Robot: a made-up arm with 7 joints.
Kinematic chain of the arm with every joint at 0, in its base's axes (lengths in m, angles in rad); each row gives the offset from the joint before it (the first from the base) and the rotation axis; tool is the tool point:
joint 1: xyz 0 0 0.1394 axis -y
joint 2: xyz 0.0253 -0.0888 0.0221 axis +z
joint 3: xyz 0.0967 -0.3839 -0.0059 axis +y
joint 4: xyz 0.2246 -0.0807 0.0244 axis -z
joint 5: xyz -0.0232 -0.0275 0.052 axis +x
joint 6: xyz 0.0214 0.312 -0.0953 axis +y
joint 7: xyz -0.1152 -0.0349 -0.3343 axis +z
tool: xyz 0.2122 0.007 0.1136
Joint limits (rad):
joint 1: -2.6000..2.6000
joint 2: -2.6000..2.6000
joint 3: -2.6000..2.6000
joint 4: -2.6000..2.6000
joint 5: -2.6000..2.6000
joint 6: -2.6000..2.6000
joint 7: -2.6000..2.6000
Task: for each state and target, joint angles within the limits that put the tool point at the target. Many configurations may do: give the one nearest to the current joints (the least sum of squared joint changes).
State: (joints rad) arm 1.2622 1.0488 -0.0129 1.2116 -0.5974 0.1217 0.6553
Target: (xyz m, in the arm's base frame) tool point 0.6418 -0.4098 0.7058
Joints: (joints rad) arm 1.1306 0.4103 0.0597 1.6802 -0.2960 -0.2690 0.6620
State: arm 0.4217 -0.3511 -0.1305 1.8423 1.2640 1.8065 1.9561
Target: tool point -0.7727 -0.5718 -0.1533
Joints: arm 1.3286 -1.2406 -0.5523 2.5615 0.6114 1.9018 1.7582
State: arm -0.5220 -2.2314 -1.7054 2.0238 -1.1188 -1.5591 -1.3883
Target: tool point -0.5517 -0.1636 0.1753
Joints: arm -0.1085 -1.7751 -1.6696 2.0488 -1.0876 -1.4359 -1.5746
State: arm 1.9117 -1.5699 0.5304 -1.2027 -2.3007 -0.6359 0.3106
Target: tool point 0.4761 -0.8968 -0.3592
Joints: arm 1.9511 -1.4944 0.4630 -0.8625 -2.5016 -0.4071 0.7442
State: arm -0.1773 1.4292 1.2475 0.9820 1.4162 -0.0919 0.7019
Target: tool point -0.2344 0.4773 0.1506
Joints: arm -0.3790 2.0695 0.9529 0.4279 1.1717 0.1764 0.9200
